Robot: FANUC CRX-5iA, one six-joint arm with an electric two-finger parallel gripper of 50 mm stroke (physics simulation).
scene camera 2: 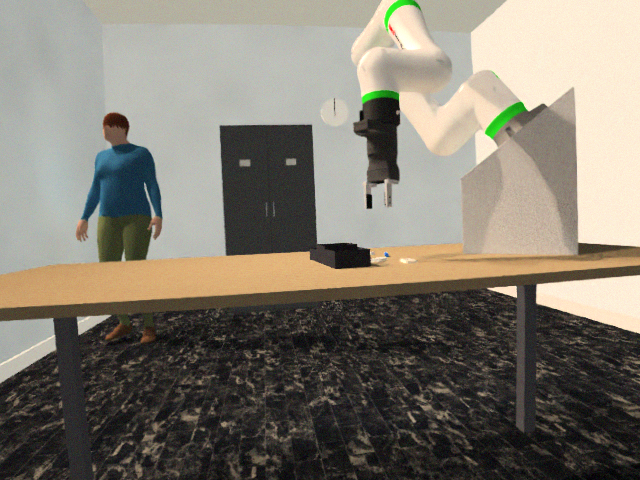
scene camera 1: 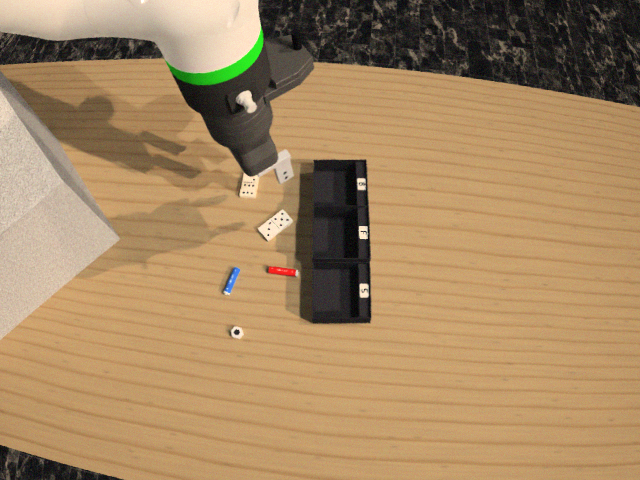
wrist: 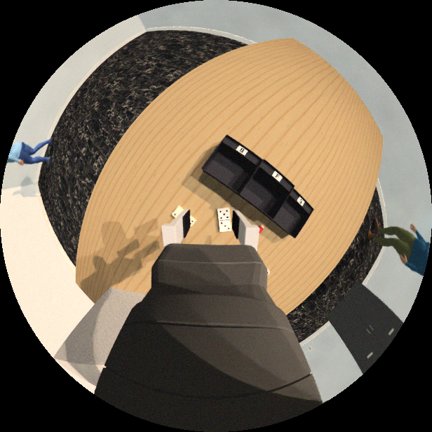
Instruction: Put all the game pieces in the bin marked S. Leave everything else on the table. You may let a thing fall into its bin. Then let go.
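Seen in the pictures: gripper, fingertip midpoint: [scene camera 2: 378, 207] [scene camera 1: 274, 162]; arm's base, origin of the base link: [scene camera 2: 523, 140].
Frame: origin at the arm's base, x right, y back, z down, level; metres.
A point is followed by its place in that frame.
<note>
Two white dominoes with black dots lie flat on the table. One domino [scene camera 1: 275, 225] {x -0.071, y -0.466, z 0.308 m} [scene camera 2: 379, 259] {x -0.090, y -0.468, z 0.310 m} [wrist: 224, 220] lies slanted left of the bins in scene camera 1. The other domino [scene camera 1: 249, 186] {x -0.133, y -0.411, z 0.308 m} [scene camera 2: 407, 260] {x -0.162, y -0.420, z 0.308 m} [wrist: 177, 211] lies above it there; the housing partly covers it there and a finger does in the wrist view. My gripper [scene camera 2: 378, 201] {x -0.110, y -0.472, z 0.182 m} [wrist: 210, 218] is open and empty, pointing down high above the table; in scene camera 1 one finger is hidden behind the housing. The bin marked S [scene camera 1: 341, 319] {x 0.067, y -0.588, z 0.290 m} [wrist: 300, 201] is the end compartment; nothing shows inside it.
Bins B [scene camera 1: 361, 183] {x -0.146, y -0.591, z 0.280 m} [wrist: 242, 150] and F [scene camera 1: 363, 232] {x -0.062, y -0.603, z 0.273 m} [wrist: 277, 176] adjoin S in a row. A red cylinder [scene camera 1: 282, 271] {x 0.003, y -0.491, z 0.305 m} [wrist: 261, 229], a blue cylinder [scene camera 1: 231, 281] {x 0.030, y -0.416, z 0.306 m} [scene camera 2: 386, 254] {x 0.007, y -0.421, z 0.308 m} and a white hex nut [scene camera 1: 241, 335] {x 0.108, y -0.446, z 0.308 m} lie on the table. A person [scene camera 2: 126, 175] [wrist: 417, 250] stands beyond the table.
</note>
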